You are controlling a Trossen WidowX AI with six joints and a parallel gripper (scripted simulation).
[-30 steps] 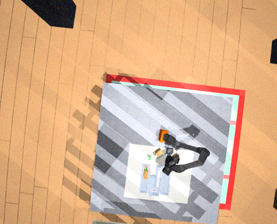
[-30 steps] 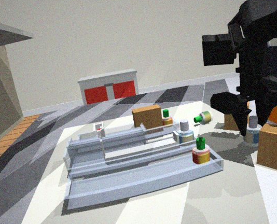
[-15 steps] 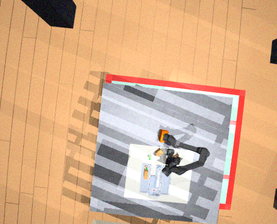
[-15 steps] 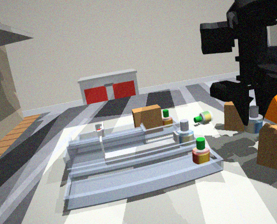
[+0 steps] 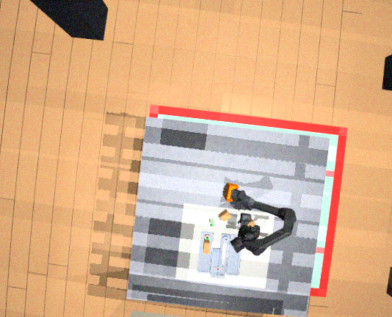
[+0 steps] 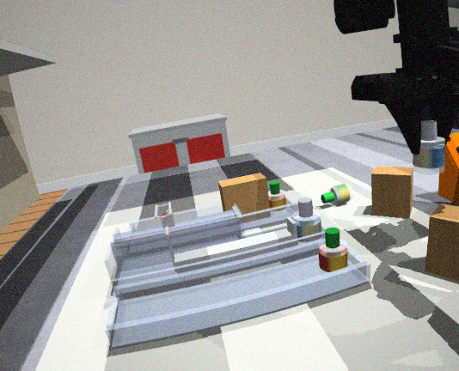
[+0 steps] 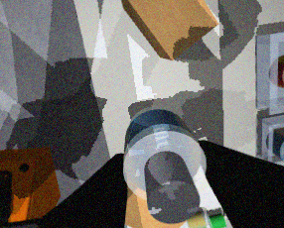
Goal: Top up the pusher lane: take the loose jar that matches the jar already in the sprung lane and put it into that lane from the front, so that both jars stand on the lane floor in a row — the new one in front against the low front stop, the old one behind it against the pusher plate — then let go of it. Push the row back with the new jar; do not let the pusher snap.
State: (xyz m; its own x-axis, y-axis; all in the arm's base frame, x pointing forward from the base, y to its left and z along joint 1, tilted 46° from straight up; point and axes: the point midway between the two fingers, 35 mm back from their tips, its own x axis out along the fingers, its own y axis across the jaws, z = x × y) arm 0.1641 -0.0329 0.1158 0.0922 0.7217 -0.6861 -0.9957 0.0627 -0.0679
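My gripper tip is now 210 mm short of the box, 190 mm to the left of it and 80 mm above it. Round my gripper tip: sprung lane (300 mm ahead, 90 mm to the right, 100 mm below).
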